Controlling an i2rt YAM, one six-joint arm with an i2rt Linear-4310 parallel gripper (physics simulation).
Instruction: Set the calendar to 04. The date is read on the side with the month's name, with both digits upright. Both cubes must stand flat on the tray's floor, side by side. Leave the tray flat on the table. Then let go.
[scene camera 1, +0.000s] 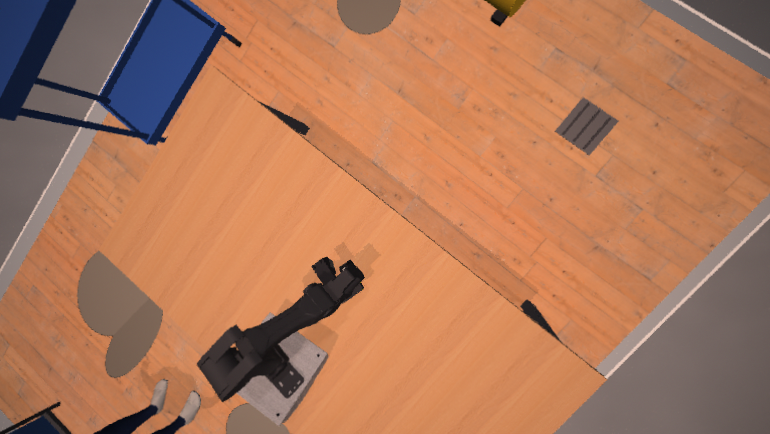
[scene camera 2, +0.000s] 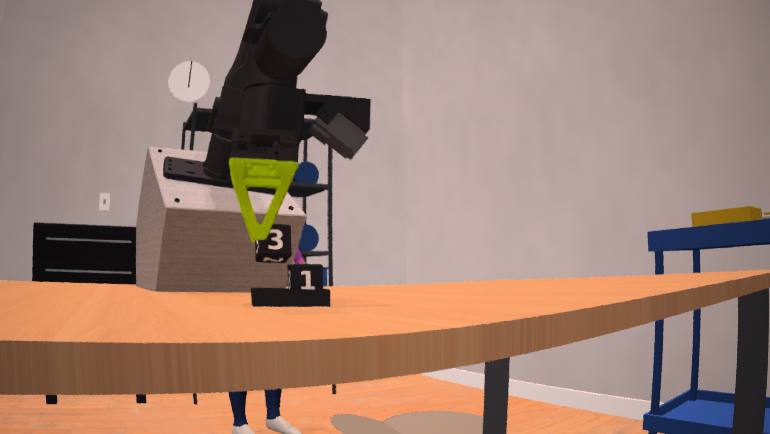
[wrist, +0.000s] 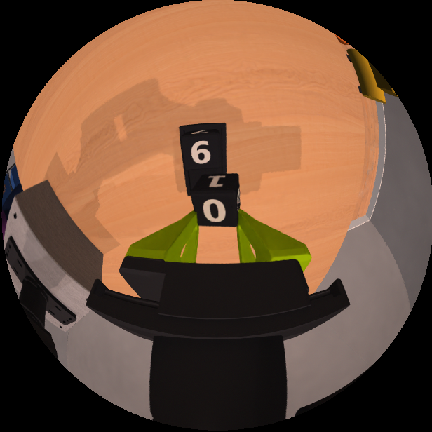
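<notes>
My gripper (scene camera 2: 259, 236) (wrist: 217, 215) is shut on a black cube (scene camera 2: 277, 240) (wrist: 216, 202). It holds the cube above the left end of the black tray (scene camera 2: 269, 298) (wrist: 223, 145) in scene camera 2, apart from the tray. A 3 faces scene camera 2, and part of another digit shows below it. In the wrist view the cube shows a 0, with a 1 on the side towards the other cube. The other black cube (scene camera 2: 307, 277) (wrist: 201, 154) sits in the tray's right part in scene camera 2, showing a 1 there and a 6 on top. No month name is readable.
The tray stands on the wooden table (scene camera 1: 258, 204) (scene camera 2: 431, 307). The arm's grey base block (scene camera 1: 310, 353) (scene camera 2: 215, 248) stands behind it in scene camera 2. A blue cart (scene camera 1: 156, 70) (scene camera 2: 711, 237) stands beyond the table. A dark shelf unit (scene camera 2: 330, 215) is in the background.
</notes>
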